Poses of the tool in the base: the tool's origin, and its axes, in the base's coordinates. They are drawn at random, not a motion.
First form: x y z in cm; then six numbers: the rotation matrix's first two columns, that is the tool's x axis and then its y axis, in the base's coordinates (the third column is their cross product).
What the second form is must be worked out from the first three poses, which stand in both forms.
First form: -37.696 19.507 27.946 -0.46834 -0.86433 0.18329 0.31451 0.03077 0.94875
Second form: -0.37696 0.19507 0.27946 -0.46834 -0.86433 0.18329 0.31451 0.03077 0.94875
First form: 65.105 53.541 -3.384 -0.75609 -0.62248 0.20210 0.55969 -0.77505 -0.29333
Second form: 0.65105 0.53541 -0.03384 -0.75609 -0.62248 0.20210 0.55969 -0.77505 -0.29333
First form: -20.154 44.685 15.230 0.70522 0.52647 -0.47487 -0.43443 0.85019 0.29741
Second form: -0.20154 0.44685 0.15230 0.70522 0.52647 -0.47487 -0.43443 0.85019 0.29741
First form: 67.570 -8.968 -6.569 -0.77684 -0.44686 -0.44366 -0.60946 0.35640 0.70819
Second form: 0.67570 -0.08968 -0.06569 -0.77684 -0.44686 -0.44366 -0.60946 0.35640 0.70819
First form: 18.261 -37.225 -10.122 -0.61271 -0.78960 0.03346 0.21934 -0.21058 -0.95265
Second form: 0.18261 -0.37225 -0.10122 -0.61271 -0.78960 0.03346 0.21934 -0.21058 -0.95265
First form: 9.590 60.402 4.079 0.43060 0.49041 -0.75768 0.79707 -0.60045 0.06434
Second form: 0.09590 0.60402 0.04079 0.43060 0.49041 -0.75768 0.79707 -0.60045 0.06434
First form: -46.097 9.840 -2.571 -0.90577 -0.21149 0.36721 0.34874 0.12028 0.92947
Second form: -0.46097 0.09840 -0.02571 -0.90577 -0.21149 0.36721 0.34874 0.12028 0.92947
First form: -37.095 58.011 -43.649 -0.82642 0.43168 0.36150 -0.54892 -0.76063 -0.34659
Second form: -0.37095 0.58011 -0.43649 -0.82642 0.43168 0.36150 -0.54892 -0.76063 -0.34659
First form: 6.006 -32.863 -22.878 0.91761 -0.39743 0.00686 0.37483 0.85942 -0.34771
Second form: 0.06006 -0.32863 -0.22878 0.91761 -0.39743 0.00686 0.37483 0.85942 -0.34771
